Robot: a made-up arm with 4 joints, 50 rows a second.
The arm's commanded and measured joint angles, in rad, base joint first. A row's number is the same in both.
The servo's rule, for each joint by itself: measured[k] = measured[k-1] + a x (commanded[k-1-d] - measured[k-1]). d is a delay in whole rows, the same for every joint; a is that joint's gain. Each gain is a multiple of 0.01, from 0.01 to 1. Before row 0 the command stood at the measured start. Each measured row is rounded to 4 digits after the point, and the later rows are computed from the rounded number. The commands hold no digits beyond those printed.
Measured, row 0:
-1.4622, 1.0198, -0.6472, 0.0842
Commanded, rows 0 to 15:
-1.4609, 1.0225, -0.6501, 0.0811
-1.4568, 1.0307, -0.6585, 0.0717
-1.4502, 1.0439, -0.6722, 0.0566
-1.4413, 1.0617, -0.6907, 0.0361
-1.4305, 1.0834, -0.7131, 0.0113
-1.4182, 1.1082, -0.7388, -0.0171
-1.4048, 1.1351, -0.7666, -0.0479
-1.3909, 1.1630, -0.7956, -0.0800
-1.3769, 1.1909, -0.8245, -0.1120
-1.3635, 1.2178, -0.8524, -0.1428
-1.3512, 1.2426, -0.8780, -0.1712
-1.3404, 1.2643, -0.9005, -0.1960
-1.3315, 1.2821, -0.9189, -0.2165
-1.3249, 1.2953, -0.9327, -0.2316
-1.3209, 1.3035, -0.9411, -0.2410
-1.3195, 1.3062, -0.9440, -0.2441
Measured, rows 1 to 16:
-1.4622, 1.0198, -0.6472, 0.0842
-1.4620, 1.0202, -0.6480, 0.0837
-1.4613, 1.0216, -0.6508, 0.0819
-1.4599, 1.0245, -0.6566, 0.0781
-1.4575, 1.0293, -0.6658, 0.0718
-1.4540, 1.0363, -0.6786, 0.0627
-1.4493, 1.0456, -0.6949, 0.0507
-1.4435, 1.0572, -0.7143, 0.0359
-1.4367, 1.0710, -0.7363, 0.0185
-1.4289, 1.0866, -0.7601, -0.0011
-1.4204, 1.1037, -0.7850, -0.0224
-1.4114, 1.1218, -0.8101, -0.0447
-1.4022, 1.1403, -0.8345, -0.0674
-1.3930, 1.1587, -0.8573, -0.0898
-1.3841, 1.1765, -0.8777, -0.1111
-1.3759, 1.1930, -0.8948, -0.1306
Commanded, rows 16 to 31:
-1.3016, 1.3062, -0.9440, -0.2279
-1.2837, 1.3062, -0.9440, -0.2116
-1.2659, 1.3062, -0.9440, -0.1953
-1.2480, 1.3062, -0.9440, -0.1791
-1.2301, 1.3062, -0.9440, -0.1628
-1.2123, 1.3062, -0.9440, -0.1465
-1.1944, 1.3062, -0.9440, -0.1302
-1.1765, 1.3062, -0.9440, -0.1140
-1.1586, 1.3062, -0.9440, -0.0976
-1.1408, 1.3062, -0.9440, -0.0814
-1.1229, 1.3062, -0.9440, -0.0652
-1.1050, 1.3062, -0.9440, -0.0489
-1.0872, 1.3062, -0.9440, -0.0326
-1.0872, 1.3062, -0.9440, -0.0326
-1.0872, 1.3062, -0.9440, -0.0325
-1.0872, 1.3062, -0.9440, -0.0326
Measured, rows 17 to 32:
-1.3686, 1.2077, -0.9081, -0.1476
-1.3599, 1.2205, -0.9178, -0.1596
-1.3500, 1.2316, -0.9249, -0.1674
-1.3391, 1.2413, -0.9301, -0.1716
-1.3273, 1.2497, -0.9339, -0.1727
-1.3147, 1.2570, -0.9366, -0.1712
-1.3014, 1.2634, -0.9386, -0.1675
-1.2875, 1.2690, -0.9401, -0.1619
-1.2731, 1.2738, -0.9412, -0.1547
-1.2582, 1.2780, -0.9420, -0.1461
-1.2429, 1.2817, -0.9425, -0.1364
-1.2273, 1.2849, -0.9429, -0.1257
-1.2114, 1.2877, -0.9432, -0.1142
-1.1953, 1.2901, -0.9434, -0.1020
-1.1812, 1.2922, -0.9436, -0.0916
-1.1690, 1.2940, -0.9437, -0.0827

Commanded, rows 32 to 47:
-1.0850, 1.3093, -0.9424, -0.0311
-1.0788, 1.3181, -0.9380, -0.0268
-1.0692, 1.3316, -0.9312, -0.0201
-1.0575, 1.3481, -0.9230, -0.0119
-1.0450, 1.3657, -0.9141, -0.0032
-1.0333, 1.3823, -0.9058, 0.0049
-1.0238, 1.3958, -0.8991, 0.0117
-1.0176, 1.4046, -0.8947, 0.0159
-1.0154, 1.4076, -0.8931, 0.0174
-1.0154, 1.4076, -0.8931, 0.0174
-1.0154, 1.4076, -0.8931, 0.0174
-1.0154, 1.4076, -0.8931, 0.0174
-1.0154, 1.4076, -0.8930, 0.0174
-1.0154, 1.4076, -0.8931, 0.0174
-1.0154, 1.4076, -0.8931, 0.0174
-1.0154, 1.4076, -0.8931, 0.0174
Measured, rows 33 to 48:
-1.1584, 1.2956, -0.9438, -0.0752
-1.1489, 1.2974, -0.9434, -0.0686
-1.1398, 1.3001, -0.9419, -0.0623
-1.1306, 1.3042, -0.9390, -0.0560
-1.1211, 1.3099, -0.9347, -0.0494
-1.1112, 1.3172, -0.9291, -0.0425
-1.1011, 1.3257, -0.9228, -0.0354
-1.0911, 1.3348, -0.9164, -0.0283
-1.0815, 1.3439, -0.9105, -0.0217
-1.0729, 1.3522, -0.9058, -0.0158
-1.0654, 1.3594, -0.9024, -0.0108
-1.0589, 1.3657, -0.8999, -0.0066
-1.0532, 1.3711, -0.8981, -0.0030
-1.0483, 1.3758, -0.8967, 0.0001
-1.0440, 1.3799, -0.8957, 0.0027
-1.0403, 1.3835, -0.8950, 0.0049

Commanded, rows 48 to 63:
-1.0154, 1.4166, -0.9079, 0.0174
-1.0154, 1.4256, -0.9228, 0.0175
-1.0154, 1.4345, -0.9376, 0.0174
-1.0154, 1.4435, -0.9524, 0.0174
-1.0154, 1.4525, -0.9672, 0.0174
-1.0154, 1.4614, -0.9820, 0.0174
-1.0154, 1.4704, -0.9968, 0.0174
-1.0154, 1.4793, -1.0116, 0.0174
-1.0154, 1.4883, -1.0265, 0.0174
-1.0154, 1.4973, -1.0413, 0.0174
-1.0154, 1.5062, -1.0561, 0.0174
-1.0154, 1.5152, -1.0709, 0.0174
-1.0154, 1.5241, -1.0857, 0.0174
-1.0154, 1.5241, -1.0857, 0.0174
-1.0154, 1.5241, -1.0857, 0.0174
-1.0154, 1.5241, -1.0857, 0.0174
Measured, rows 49 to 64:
-1.0371, 1.3866, -0.8945, 0.0068
-1.0343, 1.3905, -0.8981, 0.0084
-1.0318, 1.3951, -0.9048, 0.0098
-1.0297, 1.4002, -0.9137, 0.0109
-1.0278, 1.4058, -0.9241, 0.0119
-1.0262, 1.4119, -0.9357, 0.0127
-1.0248, 1.4183, -0.9482, 0.0134
-1.0236, 1.4251, -0.9613, 0.0140
-1.0225, 1.4321, -0.9749, 0.0145
-1.0216, 1.4394, -0.9888, 0.0149
-1.0208, 1.4469, -1.0030, 0.0153
-1.0201, 1.4546, -1.0173, 0.0156
-1.0195, 1.4625, -1.0318, 0.0159
-1.0190, 1.4705, -1.0464, 0.0161
-1.0185, 1.4775, -1.0570, 0.0163
-1.0181, 1.4836, -1.0647, 0.0165

